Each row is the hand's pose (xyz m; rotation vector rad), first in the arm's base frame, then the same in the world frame.
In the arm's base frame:
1: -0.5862 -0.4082 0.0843 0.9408 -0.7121 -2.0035
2: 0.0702 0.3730 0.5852 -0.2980 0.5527 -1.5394
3: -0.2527 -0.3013 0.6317 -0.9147 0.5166 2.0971
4: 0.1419 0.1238 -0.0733 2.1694 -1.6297 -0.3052
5: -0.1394 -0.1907 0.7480 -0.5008 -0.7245 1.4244
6: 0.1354 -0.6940 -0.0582 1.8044 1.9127 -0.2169
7: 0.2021 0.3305 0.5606 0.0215 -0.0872 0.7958
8: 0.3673 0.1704 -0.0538 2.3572 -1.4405 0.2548
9: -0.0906 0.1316 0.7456 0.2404 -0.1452 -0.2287
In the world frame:
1: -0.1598 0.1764 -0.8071 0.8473 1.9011 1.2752
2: 0.3745 -0.7158 -0.3483 0.4414 0.1872 2.2407
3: 0.1890 0.0072 -0.2856 -0.1827 1.7122 -0.2619
4: -0.2874 -0.7058 -0.5988 -0.8256 -2.2742 0.0287
5: 0.2918 -0.1220 -0.1790 -1.3623 0.8829 -0.4256
6: -0.6911 -0.0706 -0.2786 1.8584 -0.9019 -1.5583
7: 0.2834 -0.7682 -0.2546 -0.9557 0.4508 -1.4048
8: -0.3346 -0.8739 -0.4476 -0.5209 -1.9430 0.1439
9: 0.4360 -0.3995 -0.2708 -1.2280 -0.3235 -2.2069

